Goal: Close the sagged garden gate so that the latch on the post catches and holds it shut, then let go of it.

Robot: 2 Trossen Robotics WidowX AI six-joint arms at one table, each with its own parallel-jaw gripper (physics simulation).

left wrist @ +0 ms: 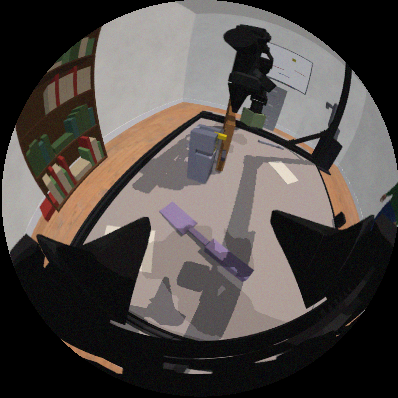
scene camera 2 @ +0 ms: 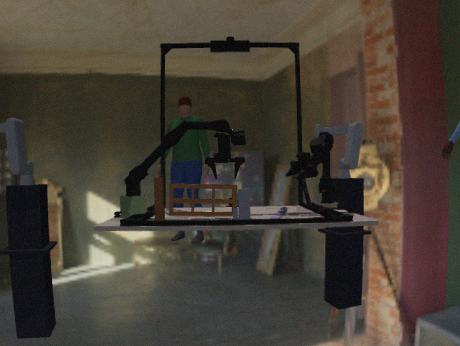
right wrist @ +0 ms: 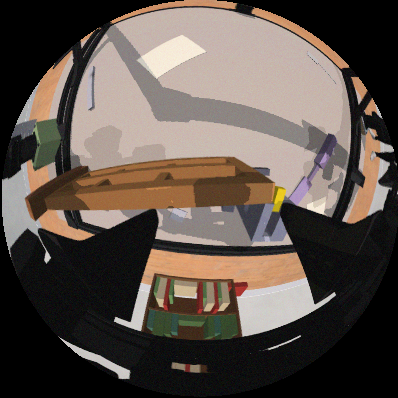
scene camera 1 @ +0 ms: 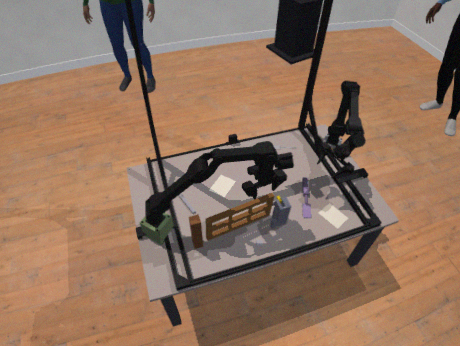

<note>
My left gripper is open, with nothing in its grasp. My right gripper is open and holds nothing. Also in view: a wooden gate.
My right gripper is seen too in the left wrist view and in the right wrist view.
</note>
